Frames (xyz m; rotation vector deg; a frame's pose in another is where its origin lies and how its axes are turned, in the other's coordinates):
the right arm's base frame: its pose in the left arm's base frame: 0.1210 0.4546 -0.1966 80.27 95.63 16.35
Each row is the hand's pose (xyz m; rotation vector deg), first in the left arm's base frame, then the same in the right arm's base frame.
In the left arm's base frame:
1: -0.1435 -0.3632 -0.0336 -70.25 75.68 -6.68
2: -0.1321 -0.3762 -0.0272 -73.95 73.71 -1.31
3: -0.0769 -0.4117 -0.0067 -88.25 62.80 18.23
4: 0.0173 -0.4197 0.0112 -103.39 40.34 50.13
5: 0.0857 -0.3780 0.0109 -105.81 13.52 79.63
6: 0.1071 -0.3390 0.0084 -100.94 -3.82 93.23
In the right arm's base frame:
1: -0.8084 -0.3343 0.0056 -72.80 -18.44 -115.32
2: -0.8222 -0.3268 0.0152 -79.32 -15.20 -115.10
3: -0.8599 -0.2880 0.0577 -105.05 -3.63 -113.31
4: -0.8701 -0.2162 0.1208 -144.76 16.26 -98.27
5: -0.8295 -0.1573 0.1570 154.86 -28.55 57.82
6: -0.7930 -0.1320 0.1604 154.43 -29.47 33.05

